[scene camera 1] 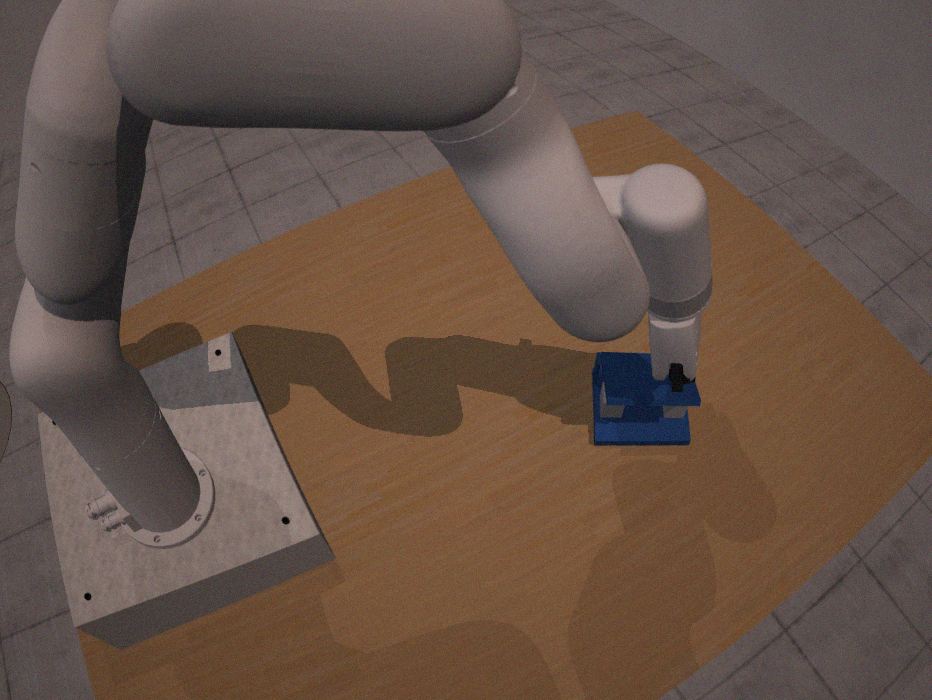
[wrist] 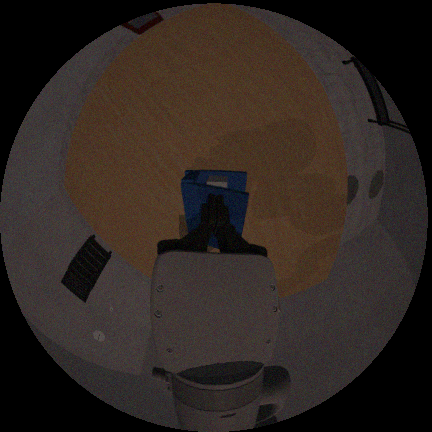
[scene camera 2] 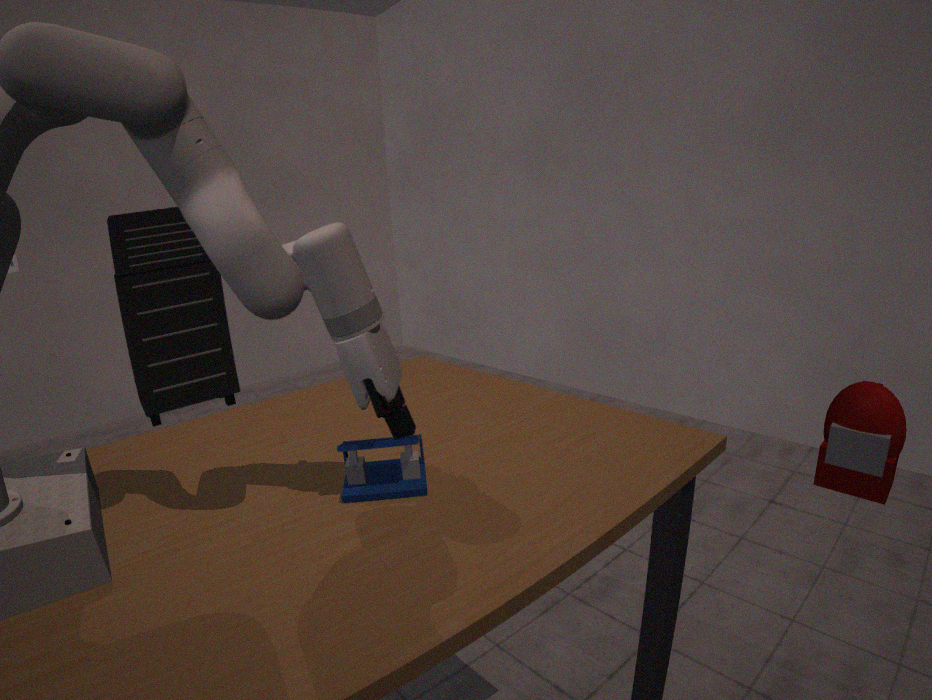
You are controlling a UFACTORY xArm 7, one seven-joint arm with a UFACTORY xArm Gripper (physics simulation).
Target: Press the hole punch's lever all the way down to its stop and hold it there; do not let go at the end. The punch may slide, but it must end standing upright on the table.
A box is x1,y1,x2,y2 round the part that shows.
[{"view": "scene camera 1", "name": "my gripper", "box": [647,286,712,391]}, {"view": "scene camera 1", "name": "blue hole punch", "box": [592,352,700,444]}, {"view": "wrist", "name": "blue hole punch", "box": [180,169,248,248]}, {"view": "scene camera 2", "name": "my gripper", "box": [331,314,415,438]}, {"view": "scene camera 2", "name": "blue hole punch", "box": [337,434,427,502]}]
